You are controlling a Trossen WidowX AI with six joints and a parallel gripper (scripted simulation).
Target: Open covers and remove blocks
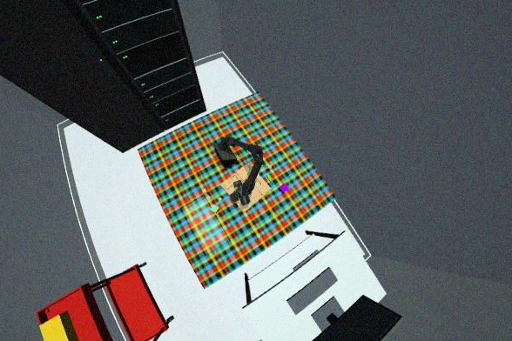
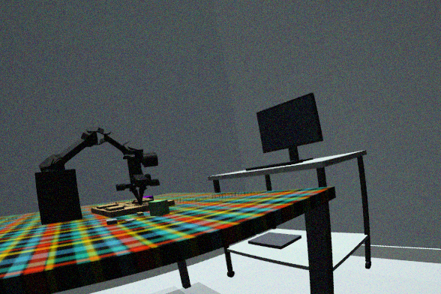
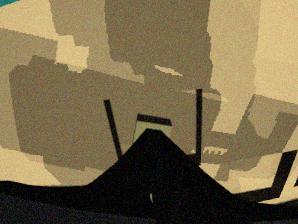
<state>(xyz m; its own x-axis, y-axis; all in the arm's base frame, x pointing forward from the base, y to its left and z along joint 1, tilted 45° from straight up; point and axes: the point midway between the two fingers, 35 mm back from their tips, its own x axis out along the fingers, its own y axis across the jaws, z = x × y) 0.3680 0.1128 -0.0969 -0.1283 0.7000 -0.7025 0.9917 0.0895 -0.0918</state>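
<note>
Now: the grey piece 14 cm behind my gripper tip, 26 cm to the right of it and 1 cm below it. Also, from my gripper tip: bright green block 4 cm behind, 27 cm to the left, 1 cm below; purple block 9 cm ahead, 34 cm to the left, 1 cm below; pale green block 3 cm ahead, 23 cm to the right.
</note>
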